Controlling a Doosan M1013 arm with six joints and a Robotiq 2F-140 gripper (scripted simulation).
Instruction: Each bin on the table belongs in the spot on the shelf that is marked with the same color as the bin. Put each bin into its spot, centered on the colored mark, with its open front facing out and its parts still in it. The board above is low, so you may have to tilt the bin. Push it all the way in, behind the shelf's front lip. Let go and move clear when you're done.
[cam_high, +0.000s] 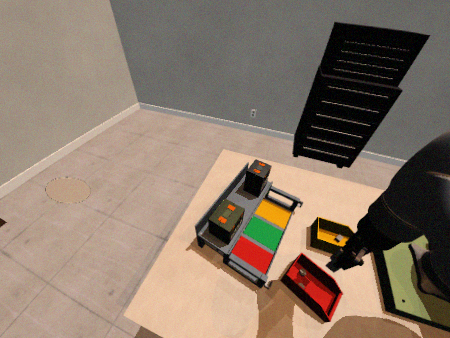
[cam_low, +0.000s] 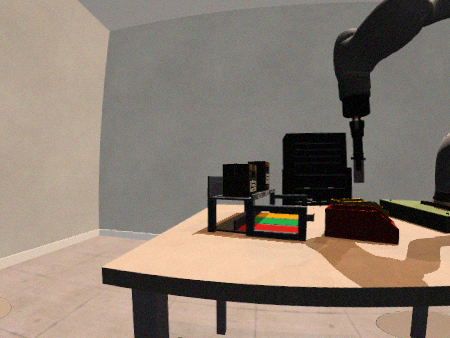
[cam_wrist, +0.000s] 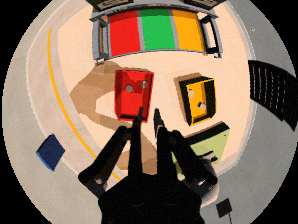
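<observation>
The red bin lies 1 cm ahead of my hand, 4 cm to the left of it and 14 cm below it. Round my hand: yellow bin 5 cm behind, 17 cm to the right, 14 cm below; dark box 31 cm ahead, 22 cm to the right, 1 cm below.
</observation>
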